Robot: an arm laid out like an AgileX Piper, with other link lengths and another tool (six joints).
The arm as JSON. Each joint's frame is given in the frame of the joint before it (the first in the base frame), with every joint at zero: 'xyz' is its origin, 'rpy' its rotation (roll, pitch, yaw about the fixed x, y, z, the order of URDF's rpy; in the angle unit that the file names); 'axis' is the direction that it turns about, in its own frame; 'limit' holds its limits. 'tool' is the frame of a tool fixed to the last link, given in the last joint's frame.
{
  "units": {
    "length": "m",
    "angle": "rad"
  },
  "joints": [
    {
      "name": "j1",
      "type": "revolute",
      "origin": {
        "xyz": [
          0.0,
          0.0,
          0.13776
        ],
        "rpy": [
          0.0,
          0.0,
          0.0
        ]
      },
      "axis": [
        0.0,
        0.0,
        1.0
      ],
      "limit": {
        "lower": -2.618,
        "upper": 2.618
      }
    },
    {
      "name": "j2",
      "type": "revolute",
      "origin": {
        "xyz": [
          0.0,
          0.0,
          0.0
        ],
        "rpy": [
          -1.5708,
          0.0,
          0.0
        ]
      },
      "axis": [
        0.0,
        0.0,
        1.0
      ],
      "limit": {
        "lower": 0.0,
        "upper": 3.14
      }
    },
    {
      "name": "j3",
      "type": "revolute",
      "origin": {
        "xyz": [
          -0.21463,
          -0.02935,
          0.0
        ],
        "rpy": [
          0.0,
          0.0,
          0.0
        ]
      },
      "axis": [
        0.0,
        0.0,
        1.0
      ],
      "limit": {
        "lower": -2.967,
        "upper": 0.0
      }
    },
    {
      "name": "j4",
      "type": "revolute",
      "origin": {
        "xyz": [
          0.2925,
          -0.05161,
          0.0
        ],
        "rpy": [
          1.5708,
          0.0,
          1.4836
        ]
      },
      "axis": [
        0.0,
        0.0,
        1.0
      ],
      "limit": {
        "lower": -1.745,
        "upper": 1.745
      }
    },
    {
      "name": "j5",
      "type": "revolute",
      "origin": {
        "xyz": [
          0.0,
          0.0,
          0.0
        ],
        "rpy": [
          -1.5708,
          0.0,
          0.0
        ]
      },
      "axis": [
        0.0,
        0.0,
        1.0
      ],
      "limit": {
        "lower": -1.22,
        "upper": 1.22
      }
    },
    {
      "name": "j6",
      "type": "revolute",
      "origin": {
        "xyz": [
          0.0,
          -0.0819,
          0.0
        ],
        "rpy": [
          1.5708,
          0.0,
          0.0
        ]
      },
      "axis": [
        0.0,
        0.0,
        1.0
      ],
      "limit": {
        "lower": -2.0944,
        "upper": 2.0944
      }
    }
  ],
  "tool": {
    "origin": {
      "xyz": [
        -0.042,
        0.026,
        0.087
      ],
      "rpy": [
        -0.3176,
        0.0,
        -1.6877
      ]
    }
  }
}
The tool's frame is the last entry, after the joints.
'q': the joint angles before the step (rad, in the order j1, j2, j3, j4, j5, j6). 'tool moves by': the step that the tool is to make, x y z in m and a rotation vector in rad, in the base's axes. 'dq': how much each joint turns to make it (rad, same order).
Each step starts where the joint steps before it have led.
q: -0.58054 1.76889 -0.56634 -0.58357 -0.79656 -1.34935
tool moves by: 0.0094 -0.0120 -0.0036 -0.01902 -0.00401 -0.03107
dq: -0.00005 0.05073 -0.05050 0.05068 0.00185 -0.04121
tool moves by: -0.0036 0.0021 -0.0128 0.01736 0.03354 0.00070
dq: 0.00020 0.03764 -0.00560 -0.00208 0.00644 -0.00003
